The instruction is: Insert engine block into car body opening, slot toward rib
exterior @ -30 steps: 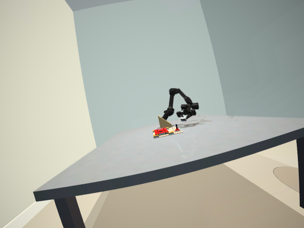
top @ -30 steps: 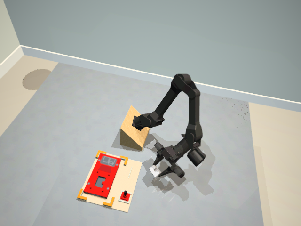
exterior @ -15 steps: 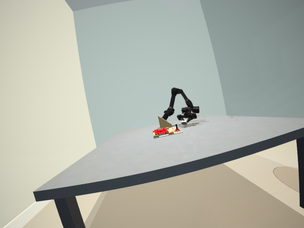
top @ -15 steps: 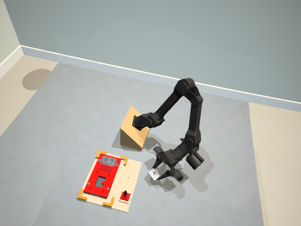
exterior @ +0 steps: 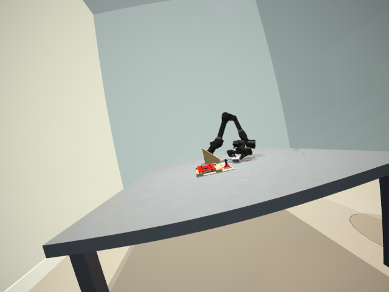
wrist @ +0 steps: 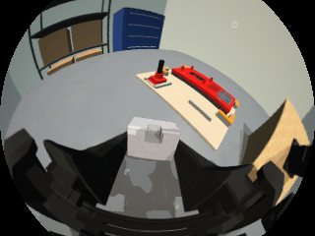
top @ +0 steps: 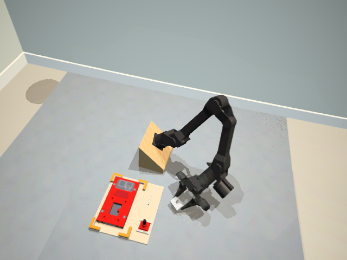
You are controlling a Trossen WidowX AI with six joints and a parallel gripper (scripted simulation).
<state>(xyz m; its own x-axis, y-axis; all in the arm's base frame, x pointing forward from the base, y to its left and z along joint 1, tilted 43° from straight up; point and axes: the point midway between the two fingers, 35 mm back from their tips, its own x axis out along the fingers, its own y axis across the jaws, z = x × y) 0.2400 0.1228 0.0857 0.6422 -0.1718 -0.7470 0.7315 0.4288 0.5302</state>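
Right now my gripper tip is 1 cm below the engine block.
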